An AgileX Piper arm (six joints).
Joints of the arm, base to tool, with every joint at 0 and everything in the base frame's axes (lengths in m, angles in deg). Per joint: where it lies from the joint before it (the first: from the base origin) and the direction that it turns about. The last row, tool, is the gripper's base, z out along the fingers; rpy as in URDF.
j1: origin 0 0 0.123 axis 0 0 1
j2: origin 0 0 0 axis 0 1 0
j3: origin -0.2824 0 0.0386 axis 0 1 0
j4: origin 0.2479 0 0.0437 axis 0.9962 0 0.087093
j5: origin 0 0 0 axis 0 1 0
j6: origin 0.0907 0 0.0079 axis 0.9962 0 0.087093
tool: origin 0 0 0 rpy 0 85.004 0
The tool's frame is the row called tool.
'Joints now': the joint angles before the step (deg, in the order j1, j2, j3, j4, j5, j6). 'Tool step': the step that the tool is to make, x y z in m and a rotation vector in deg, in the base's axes. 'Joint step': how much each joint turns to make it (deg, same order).
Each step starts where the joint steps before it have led.
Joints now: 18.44, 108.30, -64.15, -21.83, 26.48, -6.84
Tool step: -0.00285, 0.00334, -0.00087, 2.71, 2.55, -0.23
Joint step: -0.10, 0.00, -0.26, 7.59, 1.10, -5.48
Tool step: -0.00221, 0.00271, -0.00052, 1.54, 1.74, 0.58
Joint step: 0.00, 0.00, -0.15, 4.85, 0.93, -4.14
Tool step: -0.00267, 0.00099, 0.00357, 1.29, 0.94, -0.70
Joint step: 0.00, -0.69, 0.00, 2.63, 1.11, -1.15
